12 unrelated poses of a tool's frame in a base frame.
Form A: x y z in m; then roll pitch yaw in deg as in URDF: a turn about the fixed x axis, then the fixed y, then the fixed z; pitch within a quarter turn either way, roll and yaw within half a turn.
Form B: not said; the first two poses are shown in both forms.
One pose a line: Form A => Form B
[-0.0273 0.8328 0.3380 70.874 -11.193 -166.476] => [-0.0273 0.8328 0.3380], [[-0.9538 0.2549 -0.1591], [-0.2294 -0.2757 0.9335], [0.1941 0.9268 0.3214]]
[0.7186 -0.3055 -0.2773 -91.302 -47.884 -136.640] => [0.7186 -0.3055 -0.2773], [[-0.4876 -0.5548 0.6741], [-0.4604 -0.4926 -0.7384], [0.7418 -0.6705 -0.0152]]
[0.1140 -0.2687 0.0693 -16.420 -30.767 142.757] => [0.1140 -0.2687 0.0693], [[-0.6840 -0.6956 0.2195], [0.5200 -0.6761 -0.5220], [0.5115 -0.2429 0.8242]]
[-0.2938 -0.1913 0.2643 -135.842 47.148 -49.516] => [-0.2938 -0.1913 0.2643], [[0.4415 -0.8772 0.1884], [-0.5173 -0.0773 0.8523], [-0.7331 -0.4738 -0.4879]]
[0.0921 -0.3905 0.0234 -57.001 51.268 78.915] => [0.0921 -0.3905 0.0234], [[0.1203 -0.6603 -0.7413], [0.6140 -0.5373 0.5782], [-0.7801 -0.5247 0.3408]]
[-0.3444 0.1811 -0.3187 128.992 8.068 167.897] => [-0.3444 0.1811 -0.3187], [[-0.9681 0.0253 0.2493], [0.2076 0.6381 0.7414], [-0.1403 0.7695 -0.6230]]
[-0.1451 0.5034 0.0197 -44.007 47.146 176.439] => [-0.1451 0.5034 0.0197], [[-0.6788 0.4637 -0.5694], [0.0422 -0.7495 -0.6607], [-0.7331 -0.4725 0.4892]]
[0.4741 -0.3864 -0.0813 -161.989 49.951 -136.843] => [0.4741 -0.3864 -0.0813], [[-0.4694 -0.4778 0.7425], [-0.4401 0.8556 0.2724], [-0.7655 -0.1990 -0.6119]]
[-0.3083 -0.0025 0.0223 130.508 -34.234 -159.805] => [-0.3083 -0.0025 0.0223], [[-0.7759 0.1772 -0.6054], [-0.2854 0.7573 0.5874], [0.5626 0.6286 -0.5370]]
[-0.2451 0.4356 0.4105 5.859 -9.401 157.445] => [-0.2451 0.4356 0.4105], [[-0.9111 -0.3662 0.1892], [0.3784 -0.9251 0.0319], [0.1633 0.1007 0.9814]]
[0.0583 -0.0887 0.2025 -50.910 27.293 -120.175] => [0.0583 -0.0887 0.2025], [[-0.4467 0.7240 0.5257], [-0.7683 -0.0093 -0.6401], [-0.4585 -0.6897 0.5603]]
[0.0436 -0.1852 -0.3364 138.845 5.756 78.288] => [0.0436 -0.1852 -0.3364], [[0.2020 0.7507 0.6291], [0.9742 -0.0882 -0.2075], [-0.1003 0.6548 -0.7491]]
